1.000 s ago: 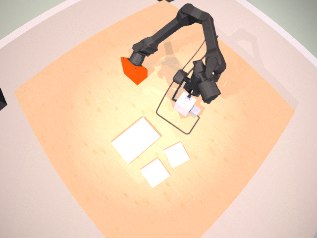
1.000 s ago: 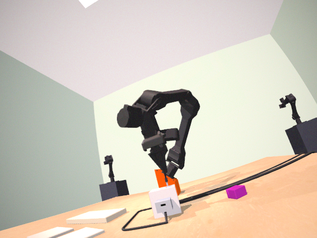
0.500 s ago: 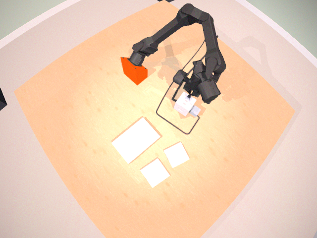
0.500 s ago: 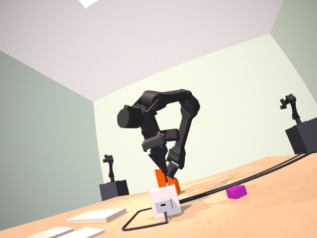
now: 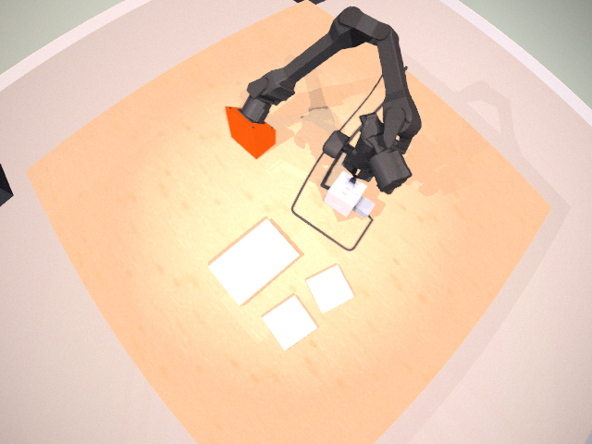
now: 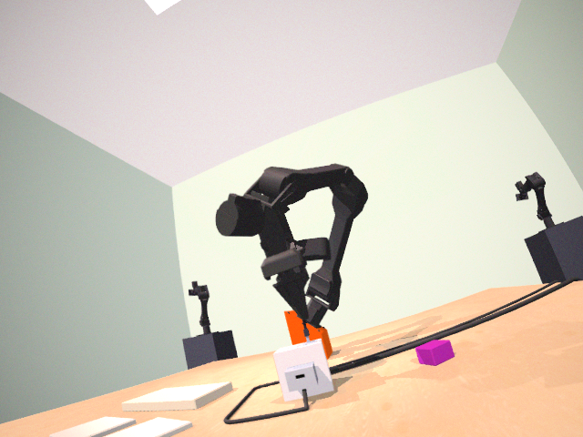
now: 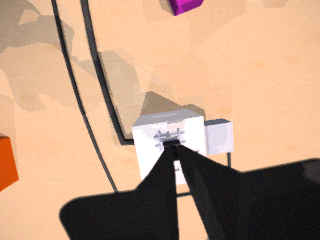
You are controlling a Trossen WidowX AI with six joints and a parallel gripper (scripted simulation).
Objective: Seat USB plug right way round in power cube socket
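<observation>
Now: the dark USB plug 20 mm below my gripper tip. From my gripper tip the other things lie so: magenta block: 10 mm ahead, 180 mm to the left, 100 mm below; then USB socket: 50 mm below.
</observation>
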